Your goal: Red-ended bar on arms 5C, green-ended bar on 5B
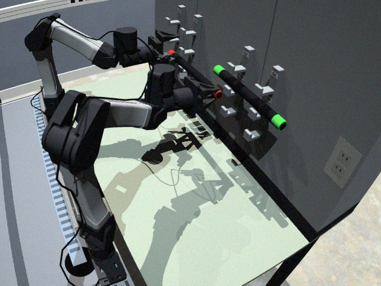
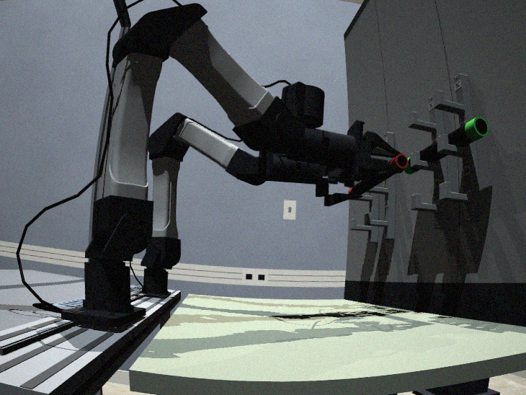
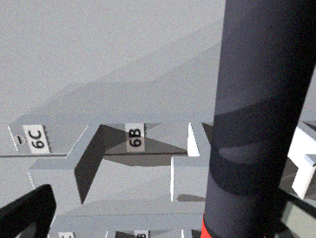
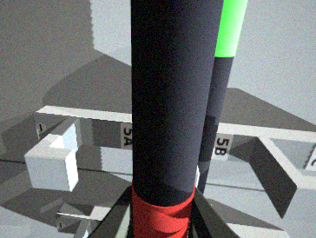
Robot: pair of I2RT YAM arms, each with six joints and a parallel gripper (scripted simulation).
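Note:
My right hand is 6 cm to the left of the green-ended bar, 6 cm short of it and 2 cm below it. Also, from my right hand: red-ended bar 14 cm to the left; wall panel 21 cm ahead, 18 cm above, 11 cm to the left; outlet plate 39 cm to the right, 9 cm ahead, 3 cm above.

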